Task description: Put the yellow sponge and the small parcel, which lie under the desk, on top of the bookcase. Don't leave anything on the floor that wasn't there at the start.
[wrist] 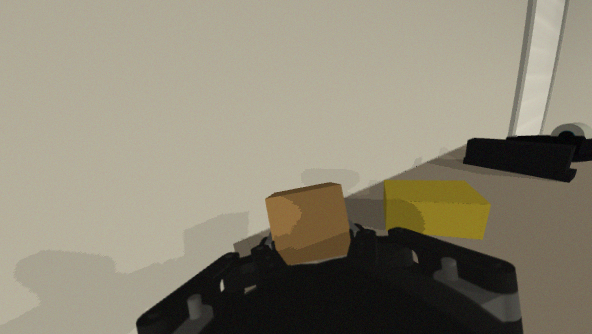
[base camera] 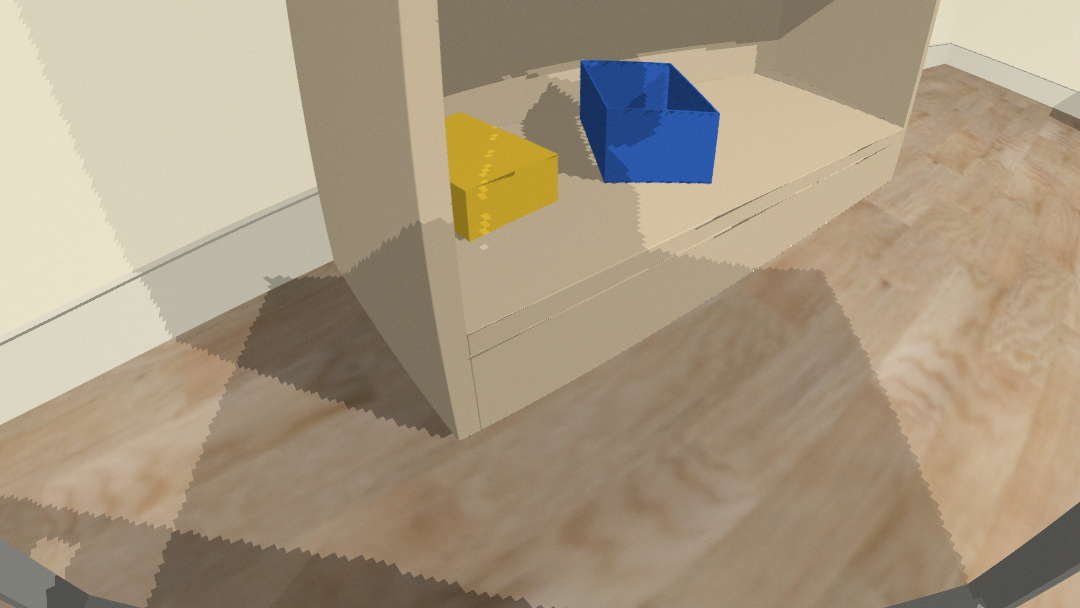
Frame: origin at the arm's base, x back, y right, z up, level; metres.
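Where they show: gripper, between the fingertips: (wrist: 311,235).
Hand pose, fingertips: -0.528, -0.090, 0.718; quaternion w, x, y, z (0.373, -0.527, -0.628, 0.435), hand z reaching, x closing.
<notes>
After its pixels a point has its place, as x, y, z.
The small parcel (wrist: 309,216) @(-0.506, -0.086, 0.752), a brown box, is held between the fingers of my gripper (wrist: 311,235) @(-0.528, -0.090, 0.717) in the wrist view. The gripper is shut on it. The yellow sponge (wrist: 440,218) @(-0.584, 0.052, 0.687) lies on top of the bookcase (wrist: 540,240) @(-0.567, 0.147, 0.664) (base camera: 370,151) @(-0.409, -0.089, -0.187), to the right of the parcel in the wrist view. The parcel shows in front of the wall and the left end of the bookcase top; its exact height above the top is hard to tell. The gripper does not show in the base view.
Black objects (wrist: 520,157) @(-0.740, 0.282, 0.694) stand farther along the bookcase top, beyond the sponge. A pale-framed panel (wrist: 540,70) @(-1.589, 1.166, 0.878) rises behind them. In the base view, a yellow block (base camera: 510,188) @(-0.490, -0.008, -0.266) and an open blue bin (base camera: 661,147) @(-0.556, 0.123, -0.259) stand in the bookcase's lower compartment. A wall adjoins the bookcase.
</notes>
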